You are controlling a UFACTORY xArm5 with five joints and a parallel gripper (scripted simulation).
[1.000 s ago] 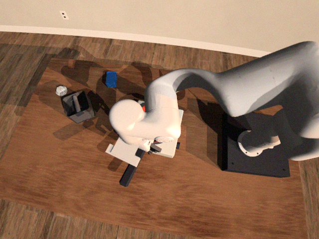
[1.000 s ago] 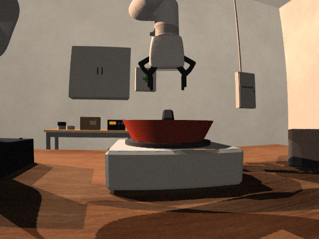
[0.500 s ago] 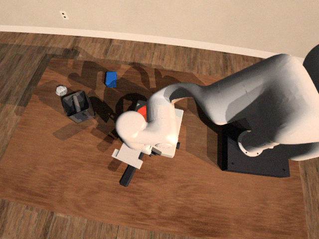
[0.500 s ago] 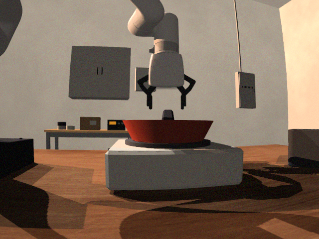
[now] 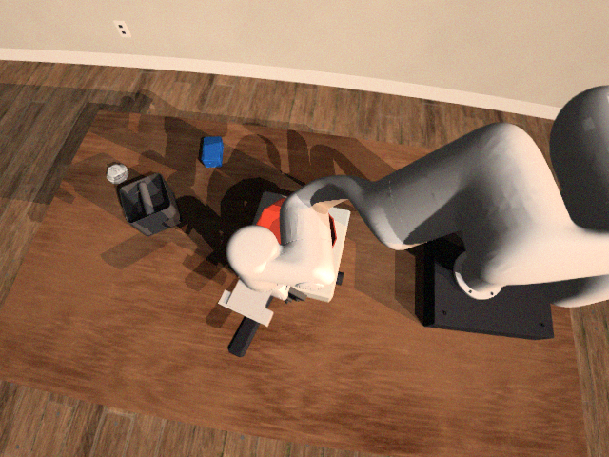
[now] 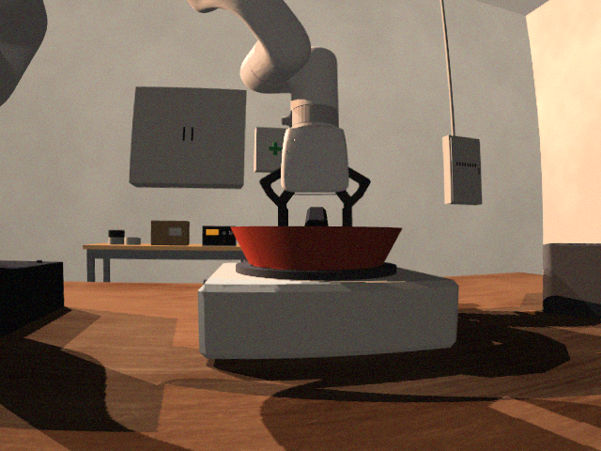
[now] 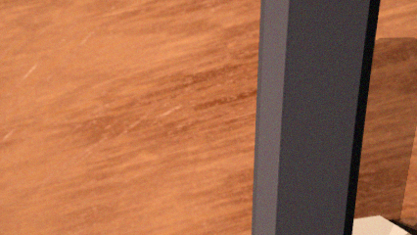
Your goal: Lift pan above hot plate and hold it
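Right now my hand is 8 cm to the left of the pan, 2 cm past it and 1 cm above it. Also, from my hand: blue block 42 cm to the right, 25 cm ahead, 10 cm below; small white jar 53 cm ahead, 32 cm to the right, 11 cm below; hot plate 14 cm to the right, 9 cm below, 6 cm behind.
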